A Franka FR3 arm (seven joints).
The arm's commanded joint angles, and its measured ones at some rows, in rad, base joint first. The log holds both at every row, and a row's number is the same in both.
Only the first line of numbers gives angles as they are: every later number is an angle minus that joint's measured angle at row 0.
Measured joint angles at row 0: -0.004, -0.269, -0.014, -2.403, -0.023, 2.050, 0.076
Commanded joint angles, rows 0 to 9: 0.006, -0.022, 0.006, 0.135, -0.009, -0.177, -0.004; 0.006, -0.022, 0.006, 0.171, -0.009, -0.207, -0.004; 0.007, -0.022, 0.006, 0.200, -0.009, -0.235, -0.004; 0.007, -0.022, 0.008, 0.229, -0.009, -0.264, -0.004; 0.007, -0.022, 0.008, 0.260, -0.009, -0.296, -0.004; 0.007, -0.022, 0.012, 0.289, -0.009, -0.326, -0.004; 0.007, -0.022, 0.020, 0.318, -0.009, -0.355, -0.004; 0.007, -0.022, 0.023, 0.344, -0.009, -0.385, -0.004; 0.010, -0.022, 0.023, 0.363, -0.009, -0.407, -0.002; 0.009, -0.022, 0.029, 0.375, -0.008, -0.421, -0.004
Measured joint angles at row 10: 0.001, -0.027, 0.019, 0.309, 0.000, -0.347, 0.000
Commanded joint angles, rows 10 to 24: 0.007, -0.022, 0.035, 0.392, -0.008, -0.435, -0.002; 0.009, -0.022, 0.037, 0.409, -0.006, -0.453, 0.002; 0.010, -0.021, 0.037, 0.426, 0.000, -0.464, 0.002; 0.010, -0.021, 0.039, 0.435, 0.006, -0.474, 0.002; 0.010, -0.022, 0.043, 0.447, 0.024, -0.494, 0.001; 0.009, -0.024, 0.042, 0.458, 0.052, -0.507, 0.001; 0.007, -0.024, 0.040, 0.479, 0.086, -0.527, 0.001; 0.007, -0.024, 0.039, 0.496, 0.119, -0.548, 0.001; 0.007, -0.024, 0.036, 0.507, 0.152, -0.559, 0.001; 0.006, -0.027, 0.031, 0.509, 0.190, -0.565, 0.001; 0.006, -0.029, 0.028, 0.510, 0.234, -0.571, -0.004; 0.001, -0.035, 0.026, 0.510, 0.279, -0.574, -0.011; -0.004, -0.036, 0.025, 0.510, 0.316, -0.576, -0.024; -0.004, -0.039, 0.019, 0.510, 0.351, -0.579, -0.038; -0.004, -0.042, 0.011, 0.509, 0.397, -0.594, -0.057
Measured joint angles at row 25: 0.009, -0.032, 0.027, 0.497, 0.285, -0.552, -0.007
